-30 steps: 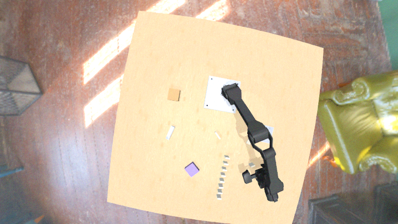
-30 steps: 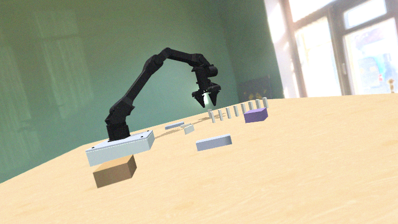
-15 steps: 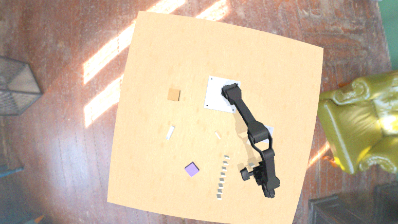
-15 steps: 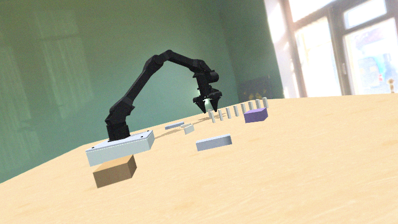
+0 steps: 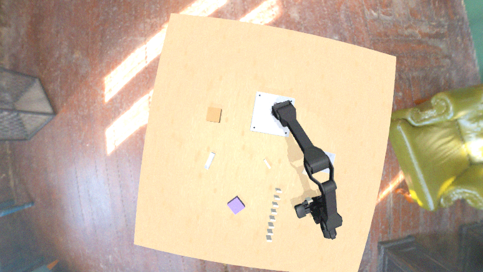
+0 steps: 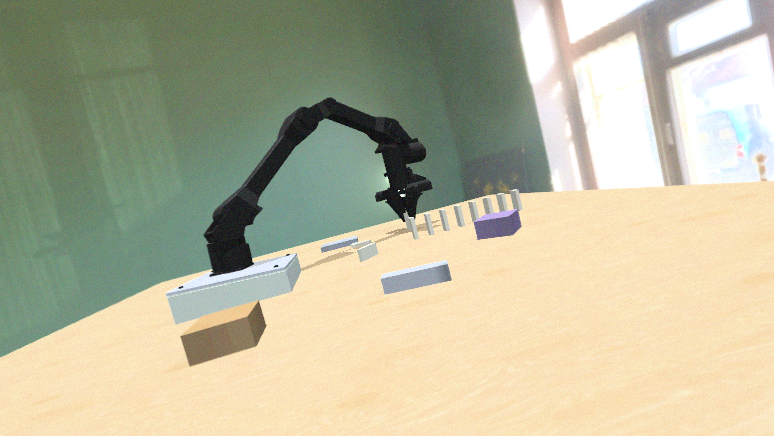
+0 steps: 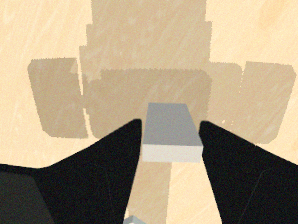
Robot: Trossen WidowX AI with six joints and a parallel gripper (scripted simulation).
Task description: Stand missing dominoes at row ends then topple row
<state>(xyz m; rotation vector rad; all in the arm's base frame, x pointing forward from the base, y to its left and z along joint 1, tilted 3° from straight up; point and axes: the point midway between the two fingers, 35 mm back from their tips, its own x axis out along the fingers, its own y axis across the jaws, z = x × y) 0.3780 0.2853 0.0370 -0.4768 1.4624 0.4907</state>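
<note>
Right now the flat grey plate is 21 cm behind my gripper tip, 4 cm to the left of it and 2 cm below it. Also, from my gripper tip: tan block 58 cm to the right, 27 cm behind, 1 cm below; grey bar 54 cm to the right, 5 cm behind, 1 cm below; purple block 34 cm to the right, 13 cm ahead, 1 cm below.
</note>
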